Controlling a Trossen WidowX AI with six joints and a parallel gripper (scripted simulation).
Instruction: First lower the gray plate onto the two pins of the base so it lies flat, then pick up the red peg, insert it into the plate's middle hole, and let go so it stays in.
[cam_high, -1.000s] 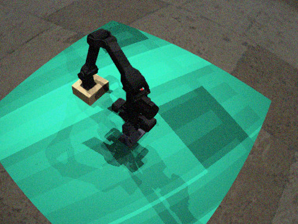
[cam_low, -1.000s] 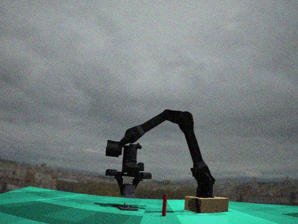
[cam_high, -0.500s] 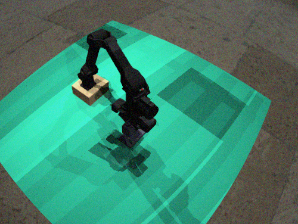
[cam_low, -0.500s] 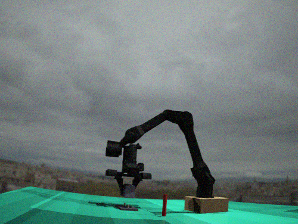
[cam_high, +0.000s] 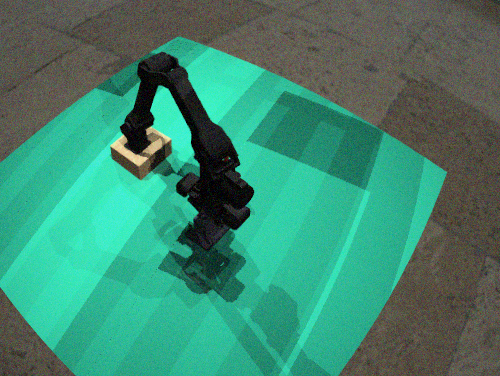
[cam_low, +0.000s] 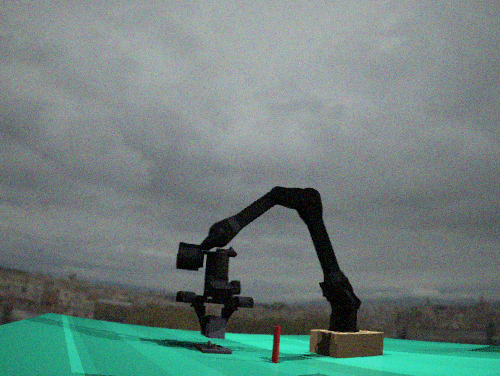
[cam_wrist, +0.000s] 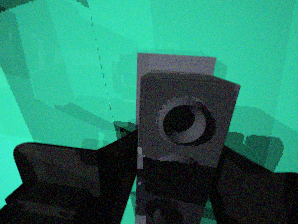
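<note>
The base lies 30 mm below my gripper tip. Round my gripper tip: gray plate 30 mm above; then red peg 180 mm to the left, 100 mm behind.
</note>
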